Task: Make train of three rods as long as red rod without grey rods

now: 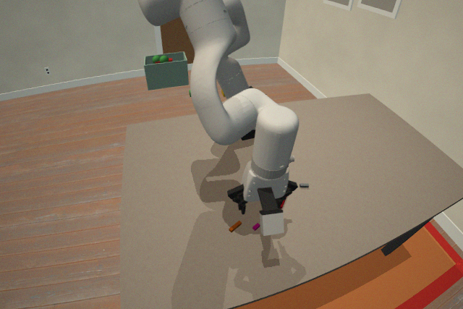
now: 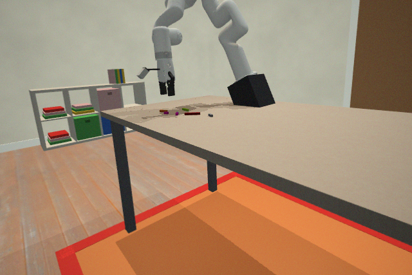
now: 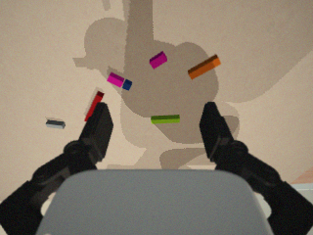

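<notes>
Right now my hand is 60 mm to the left of the orange rod and 90 mm above it. Also, from my hand: blue rod: 20 mm behind, 50 mm to the left, 90 mm below; then red rod: 50 mm behind, 110 mm to the left, 90 mm below; then lime rod: 100 mm behind, 90 mm below.
</notes>
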